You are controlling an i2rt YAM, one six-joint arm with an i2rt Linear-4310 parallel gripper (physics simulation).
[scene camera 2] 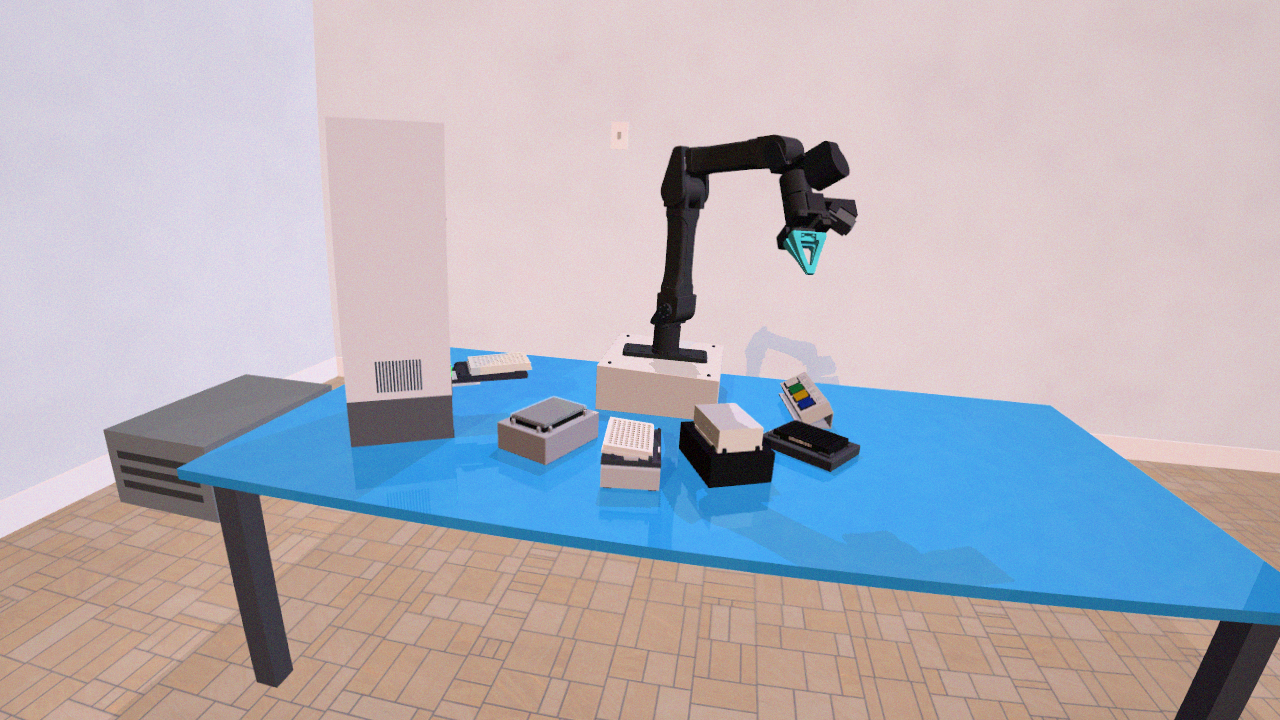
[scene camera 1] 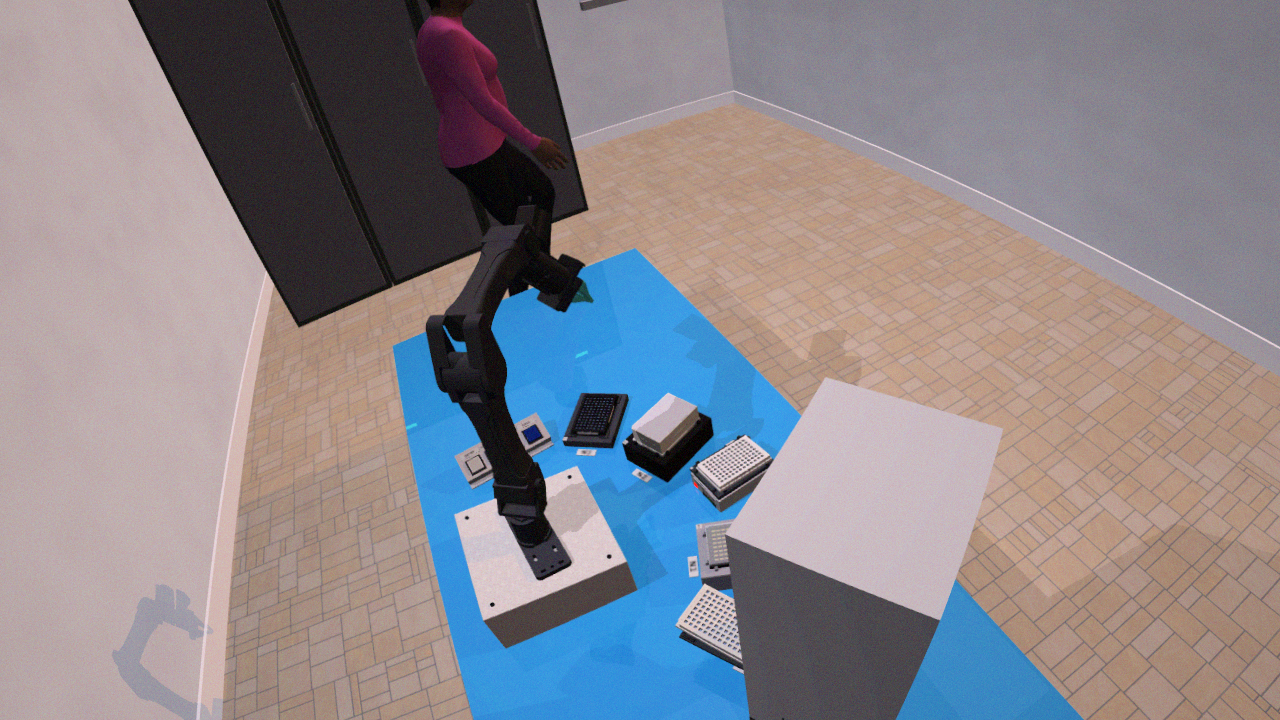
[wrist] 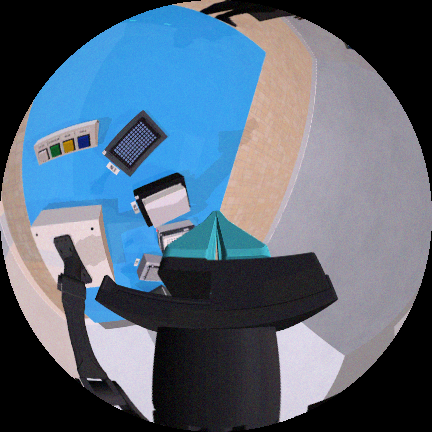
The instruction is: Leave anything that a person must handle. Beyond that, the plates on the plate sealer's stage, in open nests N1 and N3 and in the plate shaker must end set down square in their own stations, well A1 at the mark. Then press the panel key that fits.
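Observation:
My gripper [scene camera 1: 588, 300] [scene camera 2: 810, 271] [wrist: 215, 216] is shut and empty, high above the table. A dark plate [scene camera 1: 597, 414] [scene camera 2: 805, 437] [wrist: 135, 142] lies in the dark nest tagged N3. A white block-like piece [scene camera 1: 665, 422] [scene camera 2: 727, 425] [wrist: 167, 205] sits on a black nest. A white welled plate [scene camera 1: 733, 461] [scene camera 2: 629, 436] sits on a pale station with a red light. A grey station [scene camera 1: 718, 543] [scene camera 2: 547, 411] holds a low plate. Another white plate [scene camera 1: 709, 616] [scene camera 2: 498, 362] looks tilted on a black stage. The key panel [scene camera 1: 547, 440] [scene camera 2: 819, 407] [wrist: 93, 131] has white, green, yellow and blue keys. A1 marks are unreadable.
A tall pale tower [scene camera 1: 859, 474] [scene camera 2: 393, 268] hides part of the stations in the first scene view. A person in pink [scene camera 1: 460, 98] stands beyond the table's far end. The arm stands on a white base block [scene camera 1: 572, 573] [scene camera 2: 657, 394] [wrist: 75, 220].

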